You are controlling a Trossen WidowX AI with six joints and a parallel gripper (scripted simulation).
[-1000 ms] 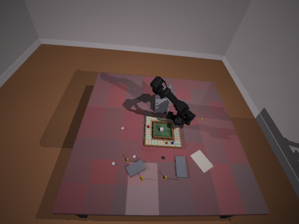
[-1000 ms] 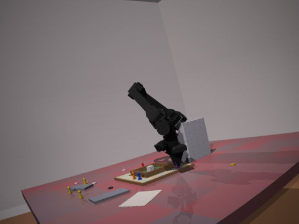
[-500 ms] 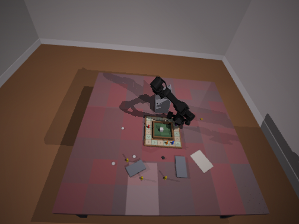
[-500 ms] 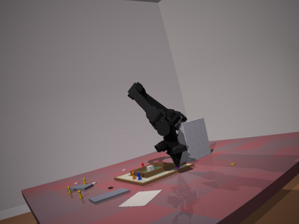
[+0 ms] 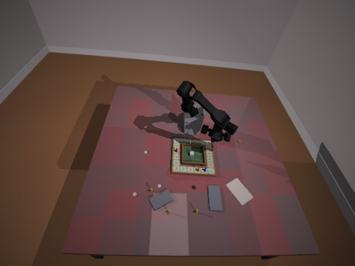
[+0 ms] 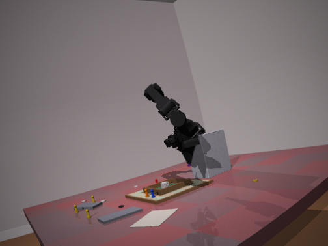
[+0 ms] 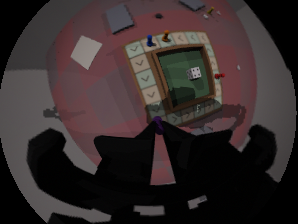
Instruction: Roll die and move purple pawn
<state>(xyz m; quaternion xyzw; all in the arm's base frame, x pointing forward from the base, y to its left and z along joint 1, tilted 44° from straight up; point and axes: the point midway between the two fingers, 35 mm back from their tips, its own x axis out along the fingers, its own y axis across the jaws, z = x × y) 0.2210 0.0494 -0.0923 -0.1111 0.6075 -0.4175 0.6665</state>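
Right now the white die is 140 mm to the right of my gripper tip, 80 mm below it and 50 mm ahead of it. From my gripper tip the other things lie so: purple pawn 10 mm above; then blue pawn 160 mm ahead, 80 mm below, 70 mm to the right; then green-felt tray 120 mm to the right, 100 mm below, 50 mm ahead.
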